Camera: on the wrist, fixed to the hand. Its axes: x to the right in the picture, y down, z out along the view.
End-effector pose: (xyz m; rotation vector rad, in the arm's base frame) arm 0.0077 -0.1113 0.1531 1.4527 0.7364 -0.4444
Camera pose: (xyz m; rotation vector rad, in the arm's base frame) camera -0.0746 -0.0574 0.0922 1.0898 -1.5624 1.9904
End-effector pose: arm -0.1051 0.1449 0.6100 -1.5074 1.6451 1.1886
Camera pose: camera -0.0021 0.0942 0.6241 -1.3236 -1.5483 -0.6346
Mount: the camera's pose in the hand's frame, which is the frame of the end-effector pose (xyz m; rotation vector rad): -0.0081 -0.0951 -0.0654 0.0387 0.3033 3.0134
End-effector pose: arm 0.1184 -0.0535 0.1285 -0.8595 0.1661 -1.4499
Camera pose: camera 0.0033 -0.0623 0.1364 0.2796 0.9906 1.3127
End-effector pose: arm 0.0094 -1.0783 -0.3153 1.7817 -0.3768 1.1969
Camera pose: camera 0.0326 -0.9766 -0.3654 0.3810 1.6705 -1.3876
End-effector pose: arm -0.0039 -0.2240 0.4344 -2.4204 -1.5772 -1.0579
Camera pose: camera -0.1178 -0.2118 0.4509 -1.3089 1.8961 -0.1493
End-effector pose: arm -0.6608 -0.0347 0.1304 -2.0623 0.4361 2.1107
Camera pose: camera -0.5687 0.0353 0.1288 -0.0811 -1.5797 -0.1061
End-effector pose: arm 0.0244 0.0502 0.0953 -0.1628 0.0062 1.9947
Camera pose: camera 0.1212 0.0774 0.0381 0.1677 -0.2847 -1.2355
